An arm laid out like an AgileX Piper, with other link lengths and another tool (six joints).
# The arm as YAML. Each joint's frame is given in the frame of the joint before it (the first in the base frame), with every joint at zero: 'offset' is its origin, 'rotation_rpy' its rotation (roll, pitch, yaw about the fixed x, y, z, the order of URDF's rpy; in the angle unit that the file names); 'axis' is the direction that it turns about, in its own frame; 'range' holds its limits. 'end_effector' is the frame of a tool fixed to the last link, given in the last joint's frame.
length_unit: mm
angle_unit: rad
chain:
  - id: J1
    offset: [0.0, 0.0, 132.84]
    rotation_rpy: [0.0, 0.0, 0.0]
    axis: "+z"
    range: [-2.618, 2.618]
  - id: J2
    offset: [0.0, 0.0, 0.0]
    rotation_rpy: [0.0, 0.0, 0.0]
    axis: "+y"
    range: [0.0, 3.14]
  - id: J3
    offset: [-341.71, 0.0, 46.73]
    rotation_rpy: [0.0, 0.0, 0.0]
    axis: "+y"
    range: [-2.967, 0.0]
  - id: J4
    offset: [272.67, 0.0, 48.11]
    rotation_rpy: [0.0, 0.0, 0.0]
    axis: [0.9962, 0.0, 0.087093]
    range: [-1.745, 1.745]
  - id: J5
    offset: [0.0, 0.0, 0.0]
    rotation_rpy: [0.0, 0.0, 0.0]
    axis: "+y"
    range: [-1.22, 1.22]
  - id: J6
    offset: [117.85, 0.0, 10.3]
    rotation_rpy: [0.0, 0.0, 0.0]
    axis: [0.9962, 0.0, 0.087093]
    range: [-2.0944, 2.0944]
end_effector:
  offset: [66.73, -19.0, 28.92]
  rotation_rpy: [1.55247, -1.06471, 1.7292]
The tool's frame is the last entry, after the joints.
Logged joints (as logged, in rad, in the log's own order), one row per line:
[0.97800 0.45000 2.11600 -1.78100 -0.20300 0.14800]
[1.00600 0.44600 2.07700 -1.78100 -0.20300 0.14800]
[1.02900 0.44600 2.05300 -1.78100 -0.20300 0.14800]
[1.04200 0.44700 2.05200 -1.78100 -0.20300 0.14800]
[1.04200 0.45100 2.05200 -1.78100 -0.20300 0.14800]
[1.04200 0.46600 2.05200 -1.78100 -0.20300 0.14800]
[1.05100 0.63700 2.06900 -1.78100 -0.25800 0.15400]
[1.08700 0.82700 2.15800 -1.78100 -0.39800 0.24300]
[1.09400 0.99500 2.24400 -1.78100 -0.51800 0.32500]
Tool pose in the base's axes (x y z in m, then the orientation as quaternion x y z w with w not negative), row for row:
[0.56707 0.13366 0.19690 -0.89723 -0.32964 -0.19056 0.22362]
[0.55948 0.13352 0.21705 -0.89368 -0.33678 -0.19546 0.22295]
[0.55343 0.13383 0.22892 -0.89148 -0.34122 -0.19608 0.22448]
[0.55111 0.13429 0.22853 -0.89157 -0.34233 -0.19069 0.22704]
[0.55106 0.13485 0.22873 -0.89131 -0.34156 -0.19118 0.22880]
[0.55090 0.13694 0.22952 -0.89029 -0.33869 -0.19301 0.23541]
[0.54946 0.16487 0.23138 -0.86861 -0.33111 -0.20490 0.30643]
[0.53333 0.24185 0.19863 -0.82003 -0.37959 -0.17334 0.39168]
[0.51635 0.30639 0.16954 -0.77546 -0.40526 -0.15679 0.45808]
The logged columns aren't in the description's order. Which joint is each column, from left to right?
Columns, left to right: J5, J4, J2, J3, J6, J1.
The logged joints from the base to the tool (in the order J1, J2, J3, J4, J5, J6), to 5 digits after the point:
[0.14800 2.11600 -1.78100 0.45000 0.97800 -0.20300]
[0.14800 2.07700 -1.78100 0.44600 1.00600 -0.20300]
[0.14800 2.05300 -1.78100 0.44600 1.02900 -0.20300]
[0.14800 2.05200 -1.78100 0.44700 1.04200 -0.20300]
[0.14800 2.05200 -1.78100 0.45100 1.04200 -0.20300]
[0.14800 2.05200 -1.78100 0.46600 1.04200 -0.20300]
[0.15400 2.06900 -1.78100 0.63700 1.05100 -0.25800]
[0.24300 2.15800 -1.78100 0.82700 1.08700 -0.39800]
[0.32500 2.24400 -1.78100 0.99500 1.09400 -0.51800]

